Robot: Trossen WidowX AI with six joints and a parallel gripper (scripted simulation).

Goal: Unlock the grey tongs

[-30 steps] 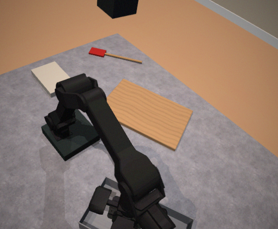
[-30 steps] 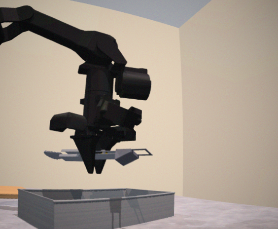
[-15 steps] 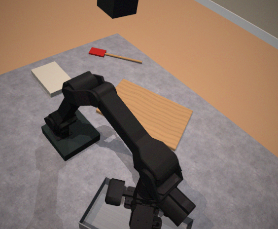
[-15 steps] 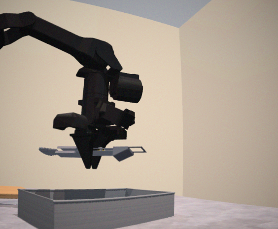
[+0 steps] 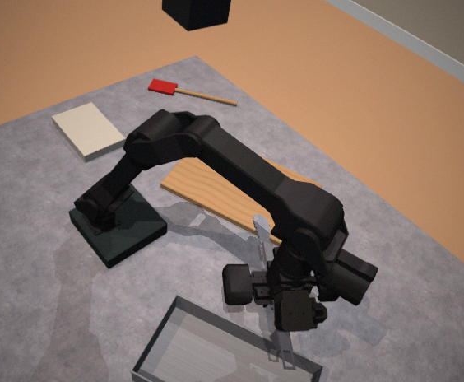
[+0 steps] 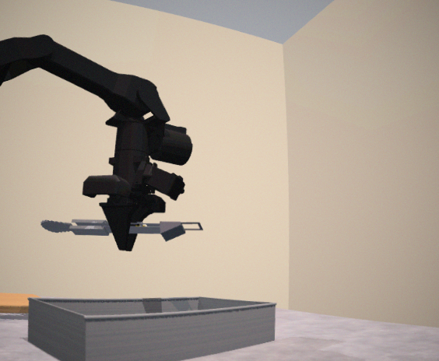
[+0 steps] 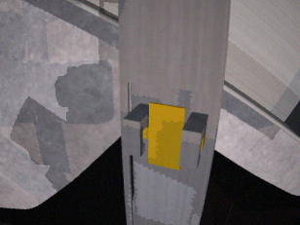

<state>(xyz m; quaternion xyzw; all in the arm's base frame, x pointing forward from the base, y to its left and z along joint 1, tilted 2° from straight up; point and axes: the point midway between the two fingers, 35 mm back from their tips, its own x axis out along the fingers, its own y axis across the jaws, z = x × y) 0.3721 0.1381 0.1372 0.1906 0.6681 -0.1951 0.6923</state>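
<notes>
Right now my gripper tip is 31 cm past the wooden board, 22 cm to the right of it and 12 cm above it. The rest, counted from my gripper tip: grey roasting tin 10 cm to the right, 10 cm below, 4 cm ahead; then yellow lock piece 4 cm above, 2 cm ahead, 1 cm to the right; then cream block 68 cm behind, 12 cm below, 3 cm to the right.
</notes>
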